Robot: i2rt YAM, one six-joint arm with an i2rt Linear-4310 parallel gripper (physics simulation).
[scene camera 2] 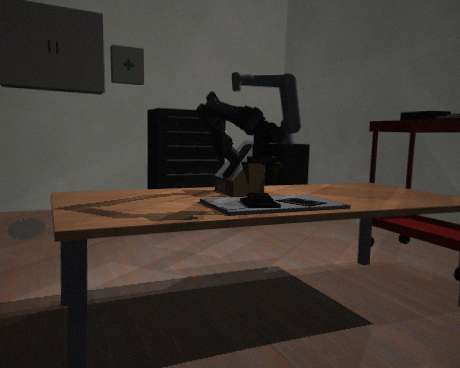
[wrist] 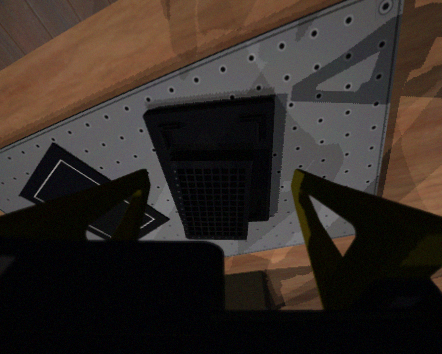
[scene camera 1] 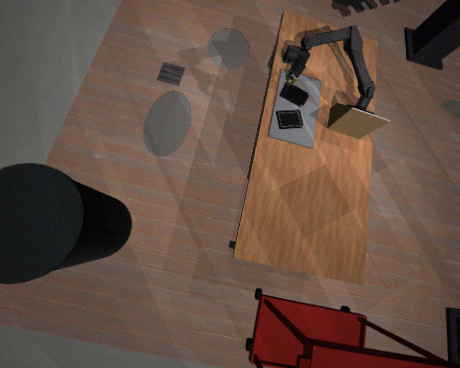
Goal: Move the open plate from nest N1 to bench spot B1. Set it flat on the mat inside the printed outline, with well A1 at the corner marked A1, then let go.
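Seen in the pictures: gripper, fingertip midpoint: (scene camera 2: pixel 261 183) (wrist: pixel 220 177) (scene camera 1: pixel 291 80); arm's base, origin of the base link: (scene camera 2: pixel 238 161) (scene camera 1: pixel 359 109).
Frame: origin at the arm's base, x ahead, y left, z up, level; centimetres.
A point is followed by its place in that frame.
The open plate (wrist: pixel 212 200) @(x 36.4, y -9.6, z -11.4 cm), a dark block with a grid of wells, rests on the black base of nest N1 (scene camera 1: pixel 294 94) @(x 38.2, y -9.3, z -11.7 cm) (scene camera 2: pixel 260 201) @(x 41.0, y -12.5, z -12.6 cm) (wrist: pixel 210 129). In the wrist view its lower left part reaches past the base. Spot B1 is a flat black mat (scene camera 1: pixel 290 119) @(x 38.5, y 8.1, z -14.0 cm) (scene camera 2: pixel 302 201) @(x 38.9, y 9.2, z -14.0 cm) (wrist: pixel 67 180) @(x 44.3, y 7.5, z -14.0 cm) with a thin white outline, beside the nest; its A1 mark is not readable. My gripper (scene camera 1: pixel 290 80) @(x 43.4, y -14.0, z -5.4 cm) (scene camera 2: pixel 261 179) @(x 43.4, y -14.0, z -5.4 cm) (wrist: pixel 220 177) @(x 43.4, y -14.0, z -5.4 cm) is open and empty above the nest, its yellow-tipped fingers wide apart on either side of the plate in the wrist view.
Nest and mat lie on a grey perforated board (scene camera 1: pixel 309 115) @(x 25.6, y 1.9, z -14.2 cm) (scene camera 2: pixel 222 203) @(x 31.6, y -23.9, z -14.2 cm) (wrist: pixel 320 132) @(x 38.4, y -22.6, z -14.2 cm) near the long edge of the wooden table (scene camera 1: pixel 320 200) @(x 14.1, y 57.4, z -15.6 cm) (scene camera 2: pixel 120 207) @(x 19.8, y -60.3, z -15.5 cm). A brown wedge-shaped stand (scene camera 1: pixel 357 124) @(x -0.1, y 9.1, z -1.9 cm) (scene camera 2: pixel 255 182) @(x 11.5, y 3.2, z -9.2 cm) is behind the board. A red cart (scene camera 1: pixel 285 320) (scene camera 2: pixel 425 126) stands off the table's end.
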